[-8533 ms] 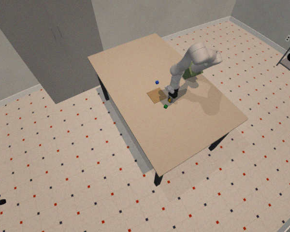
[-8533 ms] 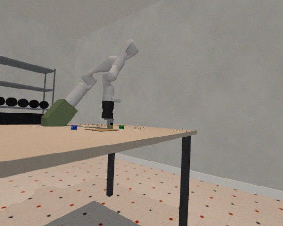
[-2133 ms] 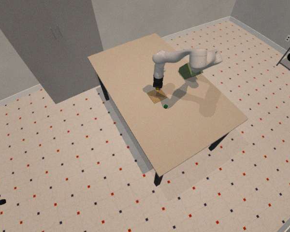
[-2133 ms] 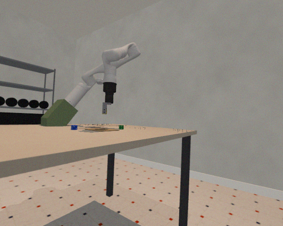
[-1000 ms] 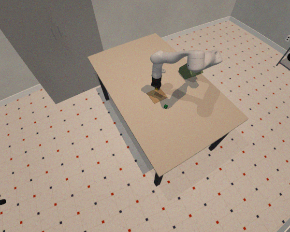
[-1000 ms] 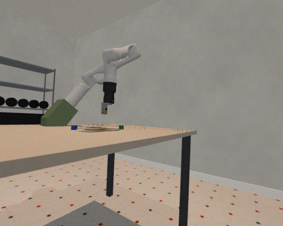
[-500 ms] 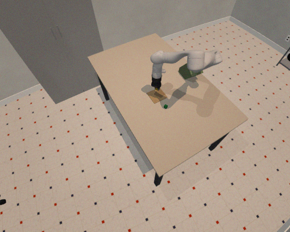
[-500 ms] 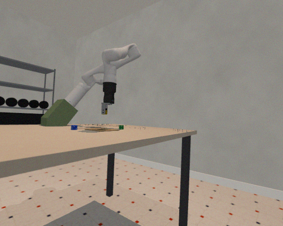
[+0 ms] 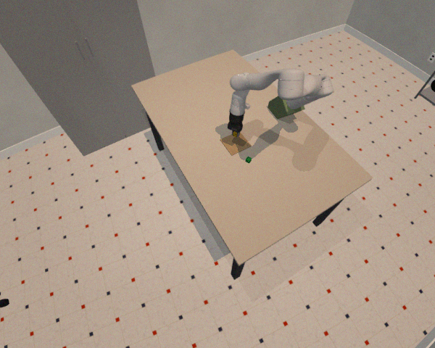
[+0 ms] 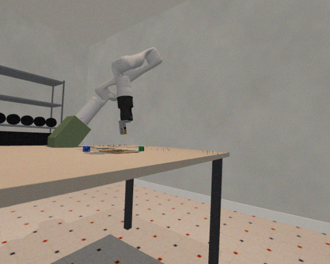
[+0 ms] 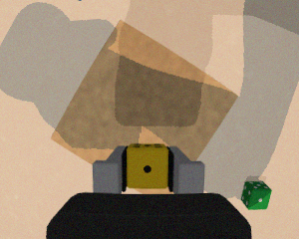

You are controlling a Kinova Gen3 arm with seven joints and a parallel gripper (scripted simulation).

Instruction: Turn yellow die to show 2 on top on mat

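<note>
My hand is 10 mm past the brown mat, 10 mm to the left of it and 110 mm above it. The rest, counted from my hand: blue die (60 mm behind, 150 mm to the right, 100 mm below); yellow die (10 mm below); green die (30 mm behind, 140 mm to the left, 100 mm below).
</note>
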